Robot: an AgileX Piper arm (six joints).
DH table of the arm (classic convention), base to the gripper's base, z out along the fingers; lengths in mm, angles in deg. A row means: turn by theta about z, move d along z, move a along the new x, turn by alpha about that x. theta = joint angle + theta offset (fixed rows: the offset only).
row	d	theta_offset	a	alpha
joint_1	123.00	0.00	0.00	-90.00
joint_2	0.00	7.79	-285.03	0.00
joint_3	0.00	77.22	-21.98	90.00
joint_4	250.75	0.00	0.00	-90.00
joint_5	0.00	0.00	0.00	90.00
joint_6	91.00	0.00	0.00	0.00
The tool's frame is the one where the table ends.
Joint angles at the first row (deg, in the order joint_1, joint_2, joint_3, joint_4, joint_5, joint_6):
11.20 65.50 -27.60 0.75 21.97 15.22
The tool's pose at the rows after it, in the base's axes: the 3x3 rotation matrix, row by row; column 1 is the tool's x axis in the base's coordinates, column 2 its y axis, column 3 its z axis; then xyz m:
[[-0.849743 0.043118 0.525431], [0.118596 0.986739 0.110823], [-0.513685 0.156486 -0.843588]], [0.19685 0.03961 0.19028]
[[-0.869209 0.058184 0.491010], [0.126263 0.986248 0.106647], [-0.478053 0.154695 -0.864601]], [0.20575 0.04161 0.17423]
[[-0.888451 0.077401 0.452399], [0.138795 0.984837 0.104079], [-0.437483 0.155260 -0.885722]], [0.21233 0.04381 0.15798]
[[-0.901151 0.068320 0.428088], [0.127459 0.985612 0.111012], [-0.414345 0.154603 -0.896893]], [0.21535 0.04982 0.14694]
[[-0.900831 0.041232 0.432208], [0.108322 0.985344 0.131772], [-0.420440 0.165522 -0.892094]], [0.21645 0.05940 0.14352]
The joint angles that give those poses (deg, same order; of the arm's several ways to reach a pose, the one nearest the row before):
11.21 69.87 -27.60 1.09 20.24 15.32
11.20 75.00 -27.60 1.76 17.44 15.34
11.34 79.84 -27.60 2.87 15.12 15.34
12.69 83.07 -27.60 3.55 13.31 15.35
14.98 84.35 -27.67 4.47 11.50 15.35

